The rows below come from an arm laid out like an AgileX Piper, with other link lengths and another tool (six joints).
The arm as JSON. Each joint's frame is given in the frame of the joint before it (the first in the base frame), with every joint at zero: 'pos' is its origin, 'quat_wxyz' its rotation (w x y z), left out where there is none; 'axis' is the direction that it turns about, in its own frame. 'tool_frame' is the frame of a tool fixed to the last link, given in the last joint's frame.
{
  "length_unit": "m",
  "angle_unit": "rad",
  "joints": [
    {
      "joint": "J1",
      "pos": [
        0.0,
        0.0,
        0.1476
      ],
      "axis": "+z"
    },
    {
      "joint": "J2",
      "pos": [
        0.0,
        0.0,
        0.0
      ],
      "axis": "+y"
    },
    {
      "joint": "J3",
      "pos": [
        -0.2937,
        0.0,
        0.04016
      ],
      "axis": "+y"
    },
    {
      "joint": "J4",
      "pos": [
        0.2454,
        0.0,
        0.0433
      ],
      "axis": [
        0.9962,
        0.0,
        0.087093
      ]
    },
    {
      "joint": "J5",
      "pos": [
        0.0,
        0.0,
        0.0
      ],
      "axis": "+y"
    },
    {
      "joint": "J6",
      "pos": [
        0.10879,
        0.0,
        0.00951
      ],
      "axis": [
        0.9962,
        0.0,
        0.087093
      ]
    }
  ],
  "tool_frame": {
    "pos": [
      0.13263,
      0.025,
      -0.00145
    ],
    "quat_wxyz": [
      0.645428,
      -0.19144,
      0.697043,
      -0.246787
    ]
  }
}
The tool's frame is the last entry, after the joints.
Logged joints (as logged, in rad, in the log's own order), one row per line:
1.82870 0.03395 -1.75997 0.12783 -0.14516 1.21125
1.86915 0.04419 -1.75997 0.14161 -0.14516 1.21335
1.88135 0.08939 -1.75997 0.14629 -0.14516 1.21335
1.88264 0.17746 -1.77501 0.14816 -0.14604 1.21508
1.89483 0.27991 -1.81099 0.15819 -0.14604 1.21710
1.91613 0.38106 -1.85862 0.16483 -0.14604 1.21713
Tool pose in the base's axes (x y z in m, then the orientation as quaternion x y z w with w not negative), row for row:
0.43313 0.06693 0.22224 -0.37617 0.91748 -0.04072 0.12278
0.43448 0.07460 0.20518 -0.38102 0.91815 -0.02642 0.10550
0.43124 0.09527 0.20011 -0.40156 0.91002 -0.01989 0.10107
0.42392 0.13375 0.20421 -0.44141 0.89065 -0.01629 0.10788
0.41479 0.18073 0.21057 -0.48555 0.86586 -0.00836 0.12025
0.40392 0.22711 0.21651 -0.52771 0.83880 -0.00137 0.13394
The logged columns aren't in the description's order. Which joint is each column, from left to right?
Columns, left to right: J2, J1, J3, J4, J6, J5.
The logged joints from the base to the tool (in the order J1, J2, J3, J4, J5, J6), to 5 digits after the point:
0.03395 1.82870 -1.75997 0.12783 1.21125 -0.14516
0.04419 1.86915 -1.75997 0.14161 1.21335 -0.14516
0.08939 1.88135 -1.75997 0.14629 1.21335 -0.14516
0.17746 1.88264 -1.77501 0.14816 1.21508 -0.14604
0.27991 1.89483 -1.81099 0.15819 1.21710 -0.14604
0.38106 1.91613 -1.85862 0.16483 1.21713 -0.14604

